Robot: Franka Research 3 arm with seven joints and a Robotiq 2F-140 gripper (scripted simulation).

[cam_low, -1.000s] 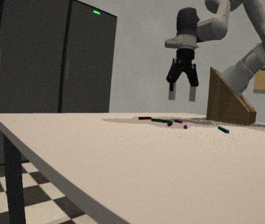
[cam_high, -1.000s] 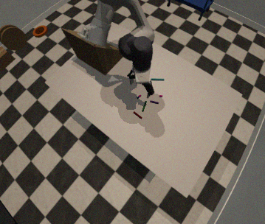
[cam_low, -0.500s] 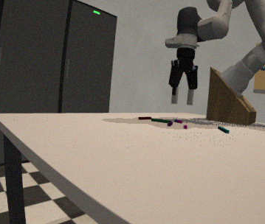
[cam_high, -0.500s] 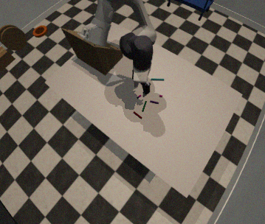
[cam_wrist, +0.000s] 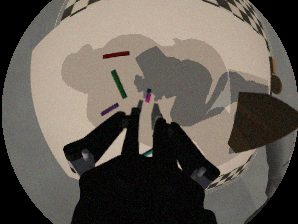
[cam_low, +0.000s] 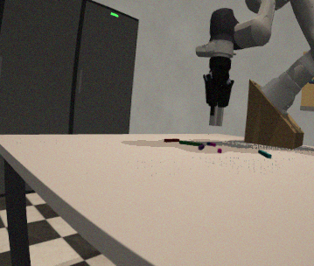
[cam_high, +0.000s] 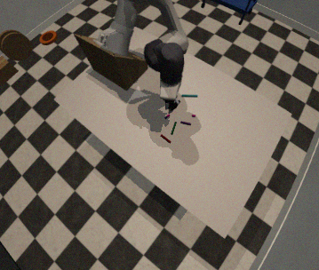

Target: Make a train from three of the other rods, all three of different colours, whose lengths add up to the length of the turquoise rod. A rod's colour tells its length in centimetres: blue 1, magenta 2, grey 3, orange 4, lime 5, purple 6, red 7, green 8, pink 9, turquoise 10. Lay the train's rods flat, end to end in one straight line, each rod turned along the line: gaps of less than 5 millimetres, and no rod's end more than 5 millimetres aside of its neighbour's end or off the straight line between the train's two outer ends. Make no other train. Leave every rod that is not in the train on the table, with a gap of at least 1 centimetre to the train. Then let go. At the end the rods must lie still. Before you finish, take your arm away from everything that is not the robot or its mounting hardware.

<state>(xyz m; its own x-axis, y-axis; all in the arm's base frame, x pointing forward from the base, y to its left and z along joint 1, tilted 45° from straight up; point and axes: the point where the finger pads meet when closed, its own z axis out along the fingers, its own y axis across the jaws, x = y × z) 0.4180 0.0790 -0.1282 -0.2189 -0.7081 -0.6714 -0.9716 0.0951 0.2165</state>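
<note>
Now: hand 10 cm above the blue rod and 2 cm to the left of it. Also, from my hand: purple rod (11 cm ahead, 10 cm below, 3 cm to the left); then red rod (12 cm to the right, 10 cm below, 8 cm ahead); then green rod (10 cm below, 7 cm ahead, 4 cm to the right).
</note>
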